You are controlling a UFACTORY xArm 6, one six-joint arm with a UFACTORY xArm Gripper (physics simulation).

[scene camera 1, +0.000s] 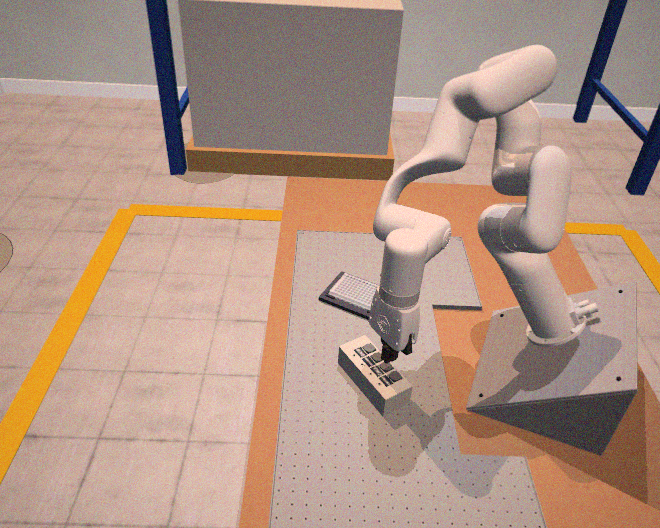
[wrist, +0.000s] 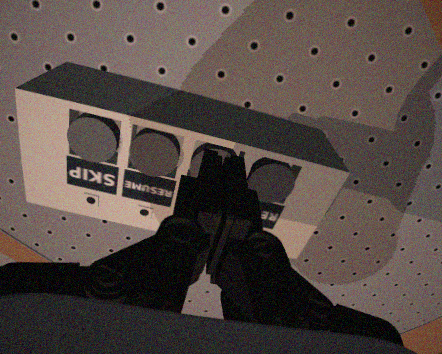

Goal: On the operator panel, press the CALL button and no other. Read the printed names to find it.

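Where they show: gripper, between the fingertips: (scene camera 1: 389, 358) (wrist: 215, 181); arm's base, origin of its link: (scene camera 1: 556, 327).
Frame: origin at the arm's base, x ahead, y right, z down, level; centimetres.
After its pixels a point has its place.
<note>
The operator panel (scene camera 1: 369, 376) {x 39.0, y -16.9, z 3.8 cm} (wrist: 45, 145) {x 42.0, y -8.0, z 3.8 cm} is a beige box with a row of round grey buttons. In the wrist view the printed names are upside down: SKIP (wrist: 92, 174) {x 41.3, y -10.5, z 3.8 cm} and RESUME (wrist: 148, 187) {x 39.4, y -12.8, z 3.8 cm} show at the left, and part of RETRY (wrist: 270, 215) {x 35.1, y -18.1, z 3.8 cm} shows at the right. The CALL button (wrist: 198, 162) {x 36.2, y -13.0, z 3.5 cm} is third from the left, between RESUME and RETRY; the fingers cover most of it and its printed name. My gripper (scene camera 1: 388, 360) {x 35.4, y -13.4, z 1.8 cm} (wrist: 215, 181) {x 35.4, y -13.4, z 1.8 cm} is shut and empty, with its tips over this button. Whether they touch it I cannot tell.
A dark-framed tray with a white gridded top (scene camera 1: 350, 290) {x 45.5, y 12.4, z 6.5 cm} lies behind the panel on the perforated grey board (scene camera 1: 324, 473) {x 45.4, y -36.6, z 9.1 cm}. The robot's pedestal (scene camera 1: 597, 352) {x -4.3, y -11.7, z -5.2 cm} stands to the right. A large grey box (scene camera 1: 291, 77) and blue posts (scene camera 1: 165, 82) stand at the back.
</note>
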